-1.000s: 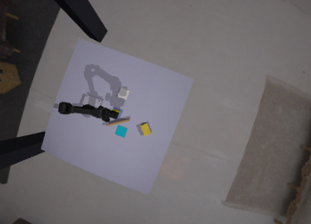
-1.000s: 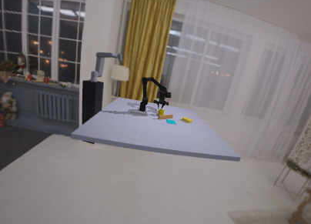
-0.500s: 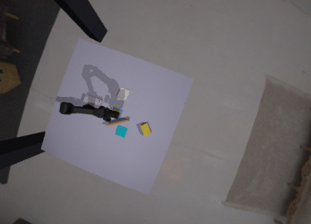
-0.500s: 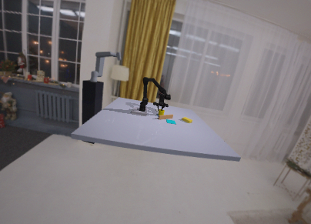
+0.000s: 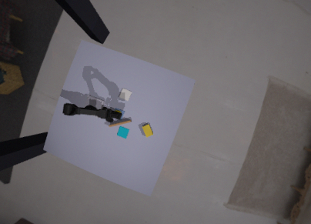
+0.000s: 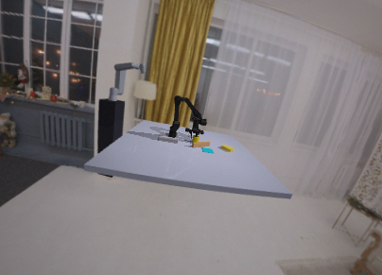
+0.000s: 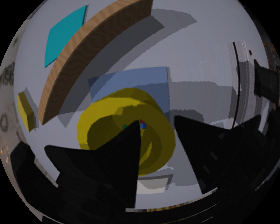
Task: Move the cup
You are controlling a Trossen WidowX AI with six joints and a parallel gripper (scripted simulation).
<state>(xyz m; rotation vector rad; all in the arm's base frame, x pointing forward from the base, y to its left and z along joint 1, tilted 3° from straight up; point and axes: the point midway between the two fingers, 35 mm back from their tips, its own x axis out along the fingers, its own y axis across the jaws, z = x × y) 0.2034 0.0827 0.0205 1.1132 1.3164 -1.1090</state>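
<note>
Now: the yellow cup 20 mm ahead of my gripper tip. From my gripper tip the other things lie so: thin wooden bar (90 mm ahead, 70 mm to the right, 20 mm below); white square (210 mm to the left, 30 mm below); cyan pad (160 mm ahead, 140 mm to the right, 40 mm below).
</note>
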